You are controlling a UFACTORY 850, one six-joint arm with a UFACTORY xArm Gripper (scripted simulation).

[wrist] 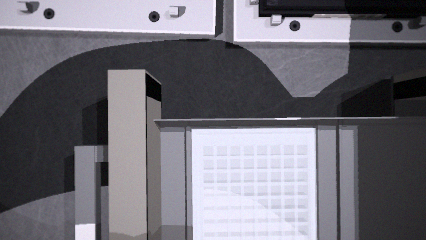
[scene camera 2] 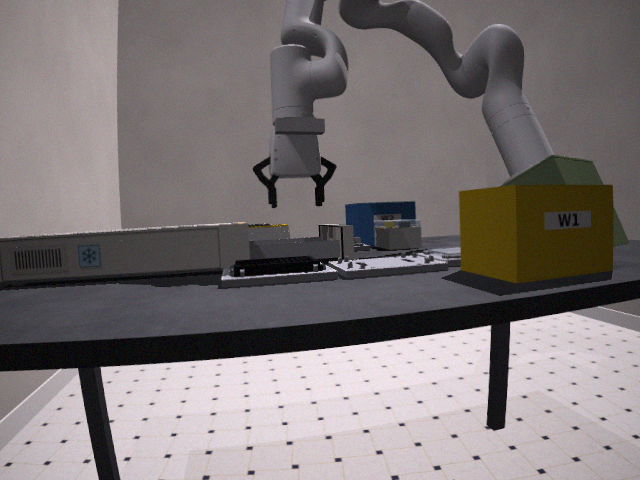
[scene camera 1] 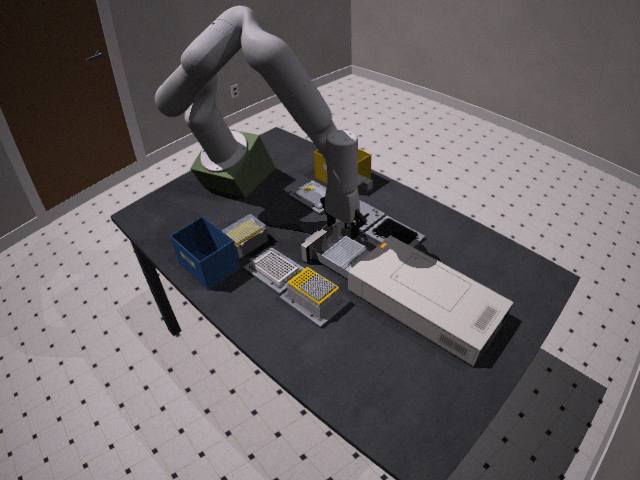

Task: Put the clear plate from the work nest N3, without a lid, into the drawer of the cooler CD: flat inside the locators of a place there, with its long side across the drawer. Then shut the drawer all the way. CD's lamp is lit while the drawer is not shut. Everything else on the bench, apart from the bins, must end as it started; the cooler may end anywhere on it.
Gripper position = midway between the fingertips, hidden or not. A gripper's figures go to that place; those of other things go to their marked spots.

Labels:
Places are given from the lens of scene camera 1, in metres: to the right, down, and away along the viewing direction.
gripper [scene camera 1: 343, 230]: 0.07, -0.03, 1.38
clear plate [scene camera 1: 342, 253]: 0.07, 0.04, 1.42
cooler CD [scene camera 1: 460, 315]: 0.37, 0.20, 1.14
The marked spots on the cooler CD and the clear plate are 0.44 m apart.

